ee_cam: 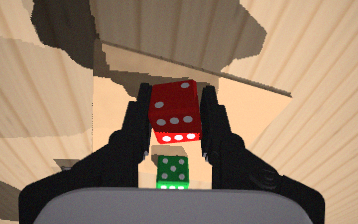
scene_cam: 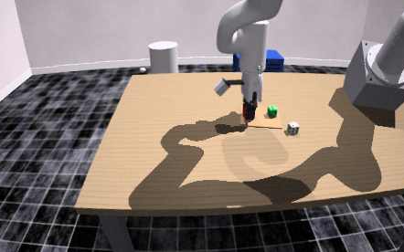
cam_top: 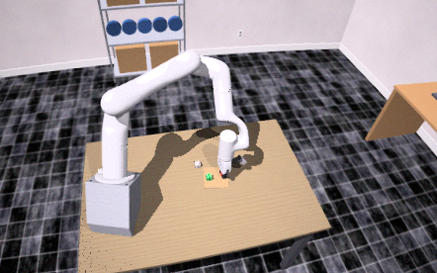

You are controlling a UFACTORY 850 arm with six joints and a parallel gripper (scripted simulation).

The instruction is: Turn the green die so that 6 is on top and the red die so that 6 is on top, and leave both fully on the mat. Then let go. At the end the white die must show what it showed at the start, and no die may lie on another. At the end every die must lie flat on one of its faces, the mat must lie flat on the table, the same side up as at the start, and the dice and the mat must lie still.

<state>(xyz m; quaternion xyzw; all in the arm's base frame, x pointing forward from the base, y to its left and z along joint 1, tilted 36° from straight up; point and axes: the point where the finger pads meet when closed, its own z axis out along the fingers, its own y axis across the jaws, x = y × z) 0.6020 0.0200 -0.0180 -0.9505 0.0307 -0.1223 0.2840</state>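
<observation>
Now: hand 1 cm above the red die. Round my hand: tan mat: 5 cm behind, 2 cm below; green die: 9 cm behind, 1 cm below; white die: 13 cm behind, 11 cm to the left, 1 cm below.
</observation>
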